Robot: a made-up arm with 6 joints. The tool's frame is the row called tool. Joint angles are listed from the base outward. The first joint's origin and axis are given. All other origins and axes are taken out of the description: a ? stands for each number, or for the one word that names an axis. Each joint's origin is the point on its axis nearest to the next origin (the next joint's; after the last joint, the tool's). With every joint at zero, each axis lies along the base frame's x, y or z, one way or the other. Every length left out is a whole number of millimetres.
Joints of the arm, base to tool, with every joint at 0 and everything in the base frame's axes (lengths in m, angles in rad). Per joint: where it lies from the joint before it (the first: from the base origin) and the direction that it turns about. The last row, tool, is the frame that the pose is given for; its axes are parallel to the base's.
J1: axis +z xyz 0 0 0.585
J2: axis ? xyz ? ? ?
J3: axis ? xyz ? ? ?
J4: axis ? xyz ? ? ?
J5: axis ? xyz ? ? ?
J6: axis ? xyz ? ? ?
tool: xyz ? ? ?
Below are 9 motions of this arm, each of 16 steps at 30 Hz.
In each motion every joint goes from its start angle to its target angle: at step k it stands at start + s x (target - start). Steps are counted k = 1, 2, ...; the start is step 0. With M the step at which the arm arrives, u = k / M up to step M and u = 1 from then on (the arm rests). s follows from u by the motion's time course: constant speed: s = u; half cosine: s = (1 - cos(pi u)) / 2; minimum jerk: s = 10 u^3 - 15 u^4 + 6 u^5.
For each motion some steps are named. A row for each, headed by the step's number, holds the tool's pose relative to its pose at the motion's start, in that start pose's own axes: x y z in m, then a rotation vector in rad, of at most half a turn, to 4 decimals.
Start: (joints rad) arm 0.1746 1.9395 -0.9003 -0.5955 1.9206 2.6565
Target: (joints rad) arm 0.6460 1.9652 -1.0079 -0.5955 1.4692 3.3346
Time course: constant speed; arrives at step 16
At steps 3, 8, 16:
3: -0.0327 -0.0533 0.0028 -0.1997 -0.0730 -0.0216
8: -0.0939 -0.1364 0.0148 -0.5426 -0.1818 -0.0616
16: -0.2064 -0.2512 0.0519 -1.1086 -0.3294 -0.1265

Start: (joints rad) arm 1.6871 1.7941 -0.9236 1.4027 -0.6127 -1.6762
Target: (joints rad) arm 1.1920 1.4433 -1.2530 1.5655 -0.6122 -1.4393
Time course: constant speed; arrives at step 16
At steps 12, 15, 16:
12: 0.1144 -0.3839 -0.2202 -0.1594 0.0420 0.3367
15: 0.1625 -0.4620 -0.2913 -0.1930 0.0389 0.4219
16: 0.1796 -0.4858 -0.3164 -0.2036 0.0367 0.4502

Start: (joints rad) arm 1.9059 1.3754 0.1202 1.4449 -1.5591 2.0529
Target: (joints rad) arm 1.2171 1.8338 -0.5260 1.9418 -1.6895 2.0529
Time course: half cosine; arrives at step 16
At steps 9, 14, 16:
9: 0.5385 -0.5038 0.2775 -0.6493 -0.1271 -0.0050
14: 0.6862 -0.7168 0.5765 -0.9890 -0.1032 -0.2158
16: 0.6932 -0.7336 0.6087 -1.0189 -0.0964 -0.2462

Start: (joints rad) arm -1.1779 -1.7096 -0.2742 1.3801 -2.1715 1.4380
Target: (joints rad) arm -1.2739 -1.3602 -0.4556 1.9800 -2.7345 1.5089
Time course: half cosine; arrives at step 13
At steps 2, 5, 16:
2: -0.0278 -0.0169 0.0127 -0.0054 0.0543 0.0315
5: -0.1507 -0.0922 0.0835 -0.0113 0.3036 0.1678
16: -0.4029 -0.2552 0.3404 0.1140 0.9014 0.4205

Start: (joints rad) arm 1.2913 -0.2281 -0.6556 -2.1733 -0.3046 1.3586
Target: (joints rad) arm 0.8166 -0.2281 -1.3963 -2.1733 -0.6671 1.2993
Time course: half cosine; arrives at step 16
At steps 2, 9, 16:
2: -0.0056 -0.0100 -0.0084 0.0139 0.0074 -0.0176
9: -0.1115 -0.0979 -0.1528 0.2855 0.0890 -0.2488
16: -0.1891 -0.0807 -0.2729 0.5480 0.1079 -0.3747

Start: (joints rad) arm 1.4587 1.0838 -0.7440 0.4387 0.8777 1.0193
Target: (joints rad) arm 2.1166 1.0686 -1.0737 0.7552 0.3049 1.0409
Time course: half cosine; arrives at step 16
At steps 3, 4, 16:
3: 0.0181 0.0166 0.0584 -0.0558 -0.0094 0.0979
4: 0.0300 0.0307 0.1010 -0.0989 -0.0145 0.1694
16: 0.0655 0.3570 0.6072 -0.8352 0.0677 1.0560

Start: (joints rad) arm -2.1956 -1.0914 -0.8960 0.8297 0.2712 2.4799
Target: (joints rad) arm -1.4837 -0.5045 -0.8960 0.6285 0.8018 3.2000
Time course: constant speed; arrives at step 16
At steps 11, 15, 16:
11: 0.4819 0.2367 0.0493 -0.0813 0.1636 -0.6282
15: 0.6603 0.2072 0.0861 -0.0948 0.2746 -0.8103
16: 0.7016 0.1905 0.0955 -0.0967 0.3050 -0.8514

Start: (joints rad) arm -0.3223 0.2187 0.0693 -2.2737 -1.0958 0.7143
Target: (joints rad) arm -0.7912 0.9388 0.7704 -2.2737 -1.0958 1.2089
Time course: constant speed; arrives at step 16
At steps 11, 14, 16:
11: -0.1508 -0.3878 0.6287 -0.4891 -0.2655 -0.1104
14: -0.2814 -0.4902 0.7778 -0.6203 -0.3333 -0.1564
16: -0.3866 -0.5559 0.8652 -0.7069 -0.3773 -0.1909

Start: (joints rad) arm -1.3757 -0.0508 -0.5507 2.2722 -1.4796 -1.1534
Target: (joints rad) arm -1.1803 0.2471 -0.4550 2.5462 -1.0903 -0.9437
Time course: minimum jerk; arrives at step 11
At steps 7, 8, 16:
7: -0.0737 0.2001 0.1809 -0.2344 -0.4693 0.2939
8: -0.0959 0.2344 0.2093 -0.2786 -0.5552 0.3359
16: -0.1209 0.2687 0.2368 -0.3240 -0.6433 0.3754

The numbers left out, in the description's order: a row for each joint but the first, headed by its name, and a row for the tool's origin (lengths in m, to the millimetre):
J2: axis +y, xyz 0 0 0
J3: axis -y, xyz 0 0 1.312
J4: axis -x, xyz 0.52 0 0
J5: axis -y, xyz 0 -0.193 0
J6: axis -x, xyz 0 0 0
tool: xyz 0 0 0

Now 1 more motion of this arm.
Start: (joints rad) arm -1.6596 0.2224 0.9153 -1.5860 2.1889 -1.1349
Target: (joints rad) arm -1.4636 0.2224 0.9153 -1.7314 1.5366 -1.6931
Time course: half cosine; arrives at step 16
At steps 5, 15, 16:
5: -0.0334 0.0227 0.0102 0.0915 0.0178 -0.1847
15: -0.1404 0.1141 0.0387 0.4277 -0.1310 -0.8287
16: -0.1416 0.1154 0.0390 0.4319 -0.1349 -0.8365

